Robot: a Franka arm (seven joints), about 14 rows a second.
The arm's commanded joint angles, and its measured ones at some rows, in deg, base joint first. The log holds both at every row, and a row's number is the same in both.
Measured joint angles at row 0:
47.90 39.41 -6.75 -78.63 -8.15 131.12 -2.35
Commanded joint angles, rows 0 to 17:
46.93 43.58 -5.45 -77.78 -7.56 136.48 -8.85
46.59 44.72 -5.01 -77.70 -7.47 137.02 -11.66
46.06 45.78 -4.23 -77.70 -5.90 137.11 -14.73
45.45 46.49 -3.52 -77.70 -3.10 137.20 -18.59
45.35 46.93 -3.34 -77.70 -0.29 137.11 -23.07
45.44 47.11 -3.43 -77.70 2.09 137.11 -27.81
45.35 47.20 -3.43 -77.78 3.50 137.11 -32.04
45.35 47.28 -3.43 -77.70 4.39 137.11 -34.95
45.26 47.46 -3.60 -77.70 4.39 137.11 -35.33
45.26 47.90 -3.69 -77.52 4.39 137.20 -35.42
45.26 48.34 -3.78 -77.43 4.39 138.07 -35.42
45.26 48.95 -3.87 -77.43 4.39 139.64 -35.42
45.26 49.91 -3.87 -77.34 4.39 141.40 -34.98
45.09 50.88 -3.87 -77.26 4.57 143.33 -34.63
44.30 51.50 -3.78 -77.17 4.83 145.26 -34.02
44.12 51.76 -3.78 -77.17 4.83 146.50 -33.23
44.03 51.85 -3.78 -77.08 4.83 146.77 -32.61
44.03 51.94 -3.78 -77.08 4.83 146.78 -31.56
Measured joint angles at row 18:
44.53 50.54 -4.19 -78.82 3.46 145.69 -32.71
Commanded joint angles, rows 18 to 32:
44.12 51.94 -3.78 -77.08 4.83 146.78 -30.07
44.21 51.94 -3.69 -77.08 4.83 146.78 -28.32
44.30 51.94 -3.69 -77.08 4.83 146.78 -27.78
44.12 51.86 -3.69 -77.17 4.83 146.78 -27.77
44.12 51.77 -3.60 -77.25 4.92 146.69 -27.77
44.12 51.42 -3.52 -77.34 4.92 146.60 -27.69
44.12 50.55 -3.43 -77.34 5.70 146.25 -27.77
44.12 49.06 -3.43 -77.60 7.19 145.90 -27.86
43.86 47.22 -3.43 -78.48 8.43 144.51 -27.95
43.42 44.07 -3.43 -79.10 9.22 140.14 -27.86
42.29 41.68 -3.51 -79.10 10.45 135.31 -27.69
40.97 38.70 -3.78 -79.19 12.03 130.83 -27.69
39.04 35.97 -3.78 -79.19 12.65 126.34 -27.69
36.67 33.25 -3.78 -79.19 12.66 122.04 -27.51
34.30 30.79 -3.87 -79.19 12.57 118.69 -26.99
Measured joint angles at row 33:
38.76 36.79 -4.57 -77.09 10.83 125.00 -27.19
